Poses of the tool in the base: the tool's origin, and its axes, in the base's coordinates. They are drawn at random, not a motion.
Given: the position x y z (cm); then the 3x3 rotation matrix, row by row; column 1 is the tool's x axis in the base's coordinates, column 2 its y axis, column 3 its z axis. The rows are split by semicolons.
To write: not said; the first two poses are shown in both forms.
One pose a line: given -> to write
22.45 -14.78 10.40; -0.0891 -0.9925 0.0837; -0.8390 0.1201 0.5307; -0.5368 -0.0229 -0.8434 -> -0.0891 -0.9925 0.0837 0.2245; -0.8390 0.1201 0.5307 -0.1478; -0.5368 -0.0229 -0.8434 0.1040; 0 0 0 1
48.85 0.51 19.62; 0.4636 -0.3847 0.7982; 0.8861 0.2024 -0.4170; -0.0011 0.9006 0.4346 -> 0.4636 -0.3847 0.7982 0.4885; 0.8861 0.2024 -0.4170 0.0051; -0.0011 0.9006 0.4346 0.1962; 0 0 0 1
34.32 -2.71 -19.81; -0.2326 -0.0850 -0.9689; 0.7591 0.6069 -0.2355; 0.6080 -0.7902 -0.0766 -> -0.2326 -0.0850 -0.9689 0.3432; 0.7591 0.6069 -0.2355 -0.0271; 0.6080 -0.7902 -0.0766 -0.1981; 0 0 0 1
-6.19 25.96 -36.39; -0.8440 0.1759 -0.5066; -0.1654 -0.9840 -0.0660; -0.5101 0.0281 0.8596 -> -0.8440 0.1759 -0.5066 -0.0619; -0.1654 -0.9840 -0.0660 0.2596; -0.5101 0.0281 0.8596 -0.3639; 0 0 0 1
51.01 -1.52 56.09; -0.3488 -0.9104 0.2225; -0.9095 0.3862 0.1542; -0.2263 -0.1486 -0.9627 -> -0.3488 -0.9104 0.2225 0.5101; -0.9095 0.3862 0.1542 -0.0152; -0.2263 -0.1486 -0.9627 0.5609; 0 0 0 1
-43.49 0.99 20.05; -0.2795 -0.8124 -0.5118; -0.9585 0.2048 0.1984; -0.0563 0.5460 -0.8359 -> -0.2795 -0.8124 -0.5118 -0.4349; -0.9585 0.2048 0.1984 0.0099; -0.0563 0.5460 -0.8359 0.2005; 0 0 0 1
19.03 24.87 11.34; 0.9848 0.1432 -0.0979; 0.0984 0.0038 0.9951; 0.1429 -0.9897 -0.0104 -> 0.9848 0.1432 -0.0979 0.1903; 0.0984 0.0038 0.9951 0.2487; 0.1429 -0.9897 -0.0104 0.1134; 0 0 0 1
